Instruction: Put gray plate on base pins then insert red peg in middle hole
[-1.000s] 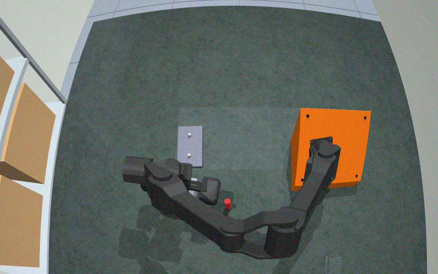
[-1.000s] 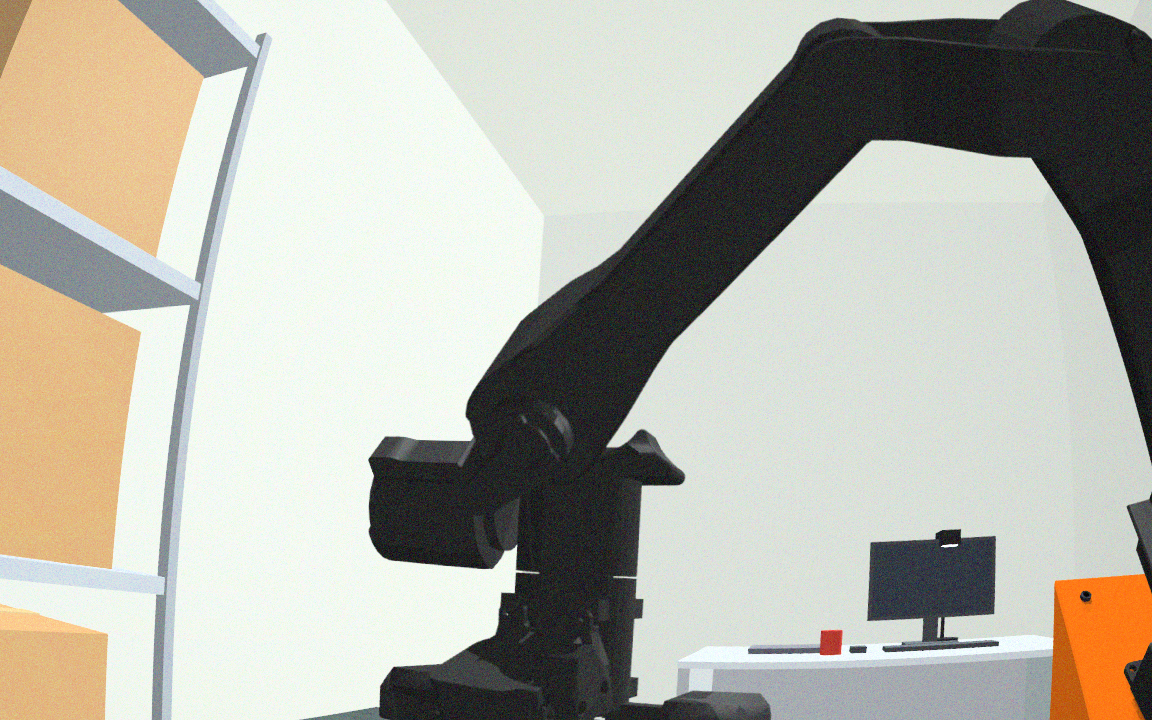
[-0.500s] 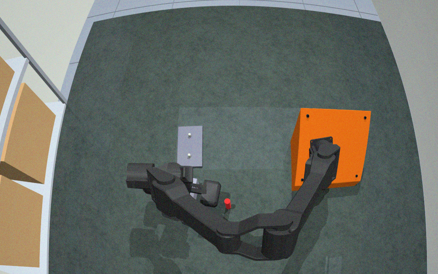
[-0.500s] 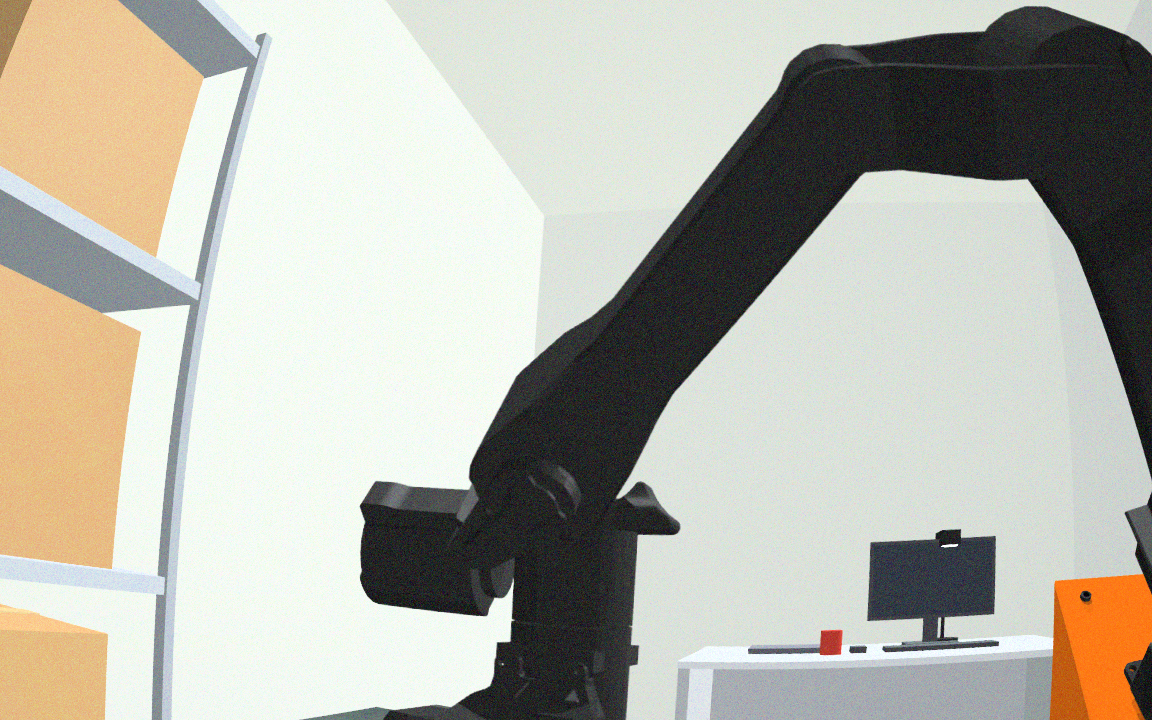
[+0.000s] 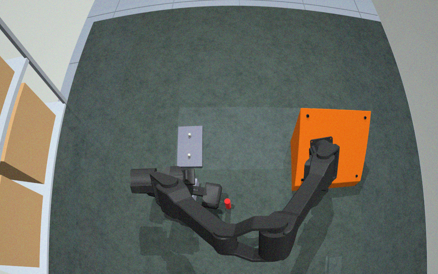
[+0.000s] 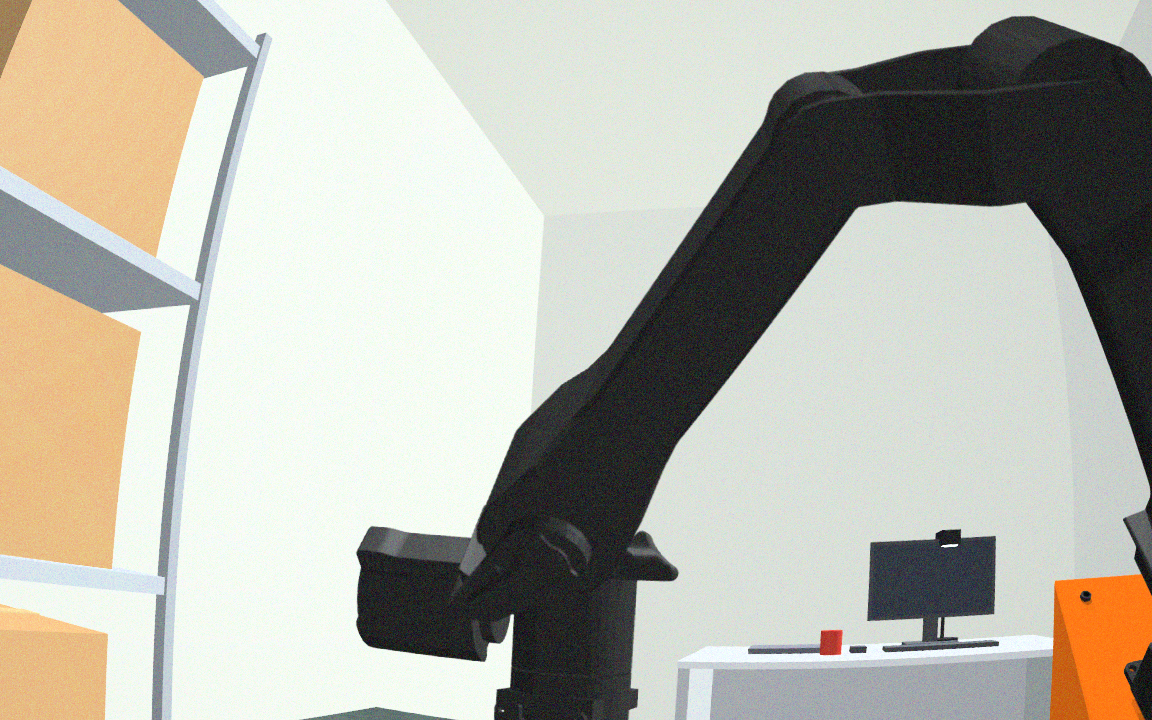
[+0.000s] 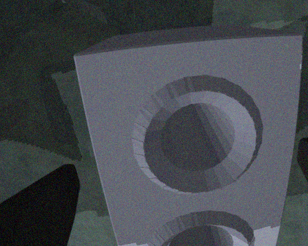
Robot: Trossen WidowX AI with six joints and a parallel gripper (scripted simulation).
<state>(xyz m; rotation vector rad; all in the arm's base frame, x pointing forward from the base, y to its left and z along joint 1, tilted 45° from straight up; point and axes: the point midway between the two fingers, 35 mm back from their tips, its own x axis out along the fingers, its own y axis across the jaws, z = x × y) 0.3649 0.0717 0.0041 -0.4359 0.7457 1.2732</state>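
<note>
Right now my gripper tip is 150 mm to the left of the gray base and 20 mm past it. The rest, counted from my gripper tip: gray plate: 30 mm above; red peg: 110 mm behind, 30 mm to the left, 30 mm above.
</note>
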